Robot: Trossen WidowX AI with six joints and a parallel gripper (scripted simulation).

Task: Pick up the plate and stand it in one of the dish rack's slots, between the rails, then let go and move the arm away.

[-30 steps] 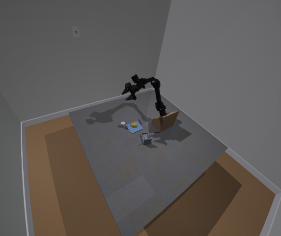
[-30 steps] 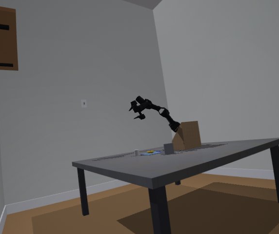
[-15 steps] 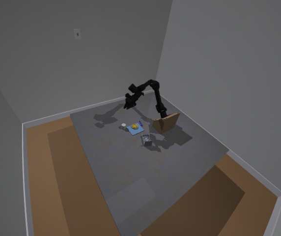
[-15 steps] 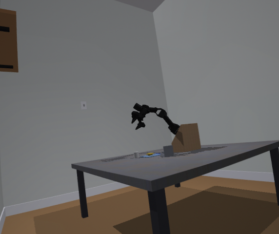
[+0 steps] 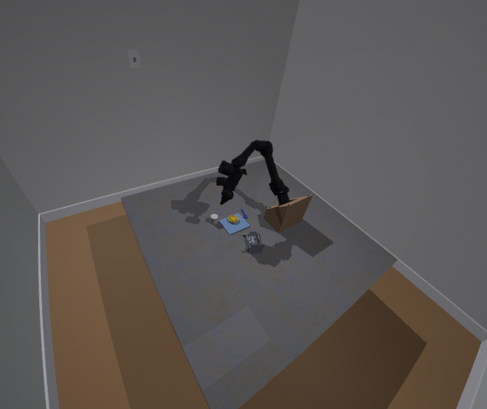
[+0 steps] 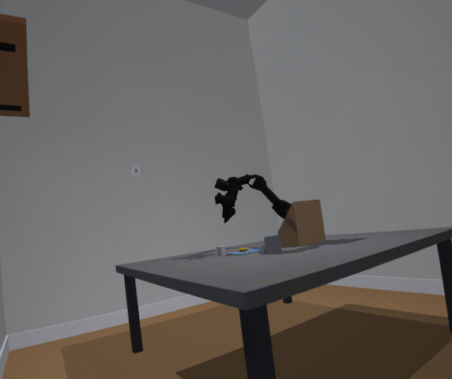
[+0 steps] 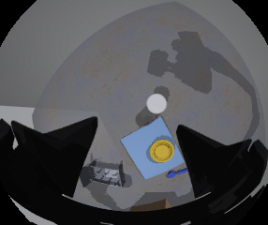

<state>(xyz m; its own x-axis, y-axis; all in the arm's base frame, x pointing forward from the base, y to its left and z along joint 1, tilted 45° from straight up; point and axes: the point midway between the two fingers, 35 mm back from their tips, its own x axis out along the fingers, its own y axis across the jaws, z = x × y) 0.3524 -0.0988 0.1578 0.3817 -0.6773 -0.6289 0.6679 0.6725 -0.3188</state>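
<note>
Right now my gripper tip is 80 mm past the yellow plate, 30 mm to the right of it and 170 mm above it. From my gripper tip the other things lie so: white cup (20 mm ahead, 30 mm to the right, 160 mm below); blue mat (70 mm behind, 50 mm to the left, 180 mm below); small blue utensil (180 mm behind, 30 mm to the left, 180 mm below).
</note>
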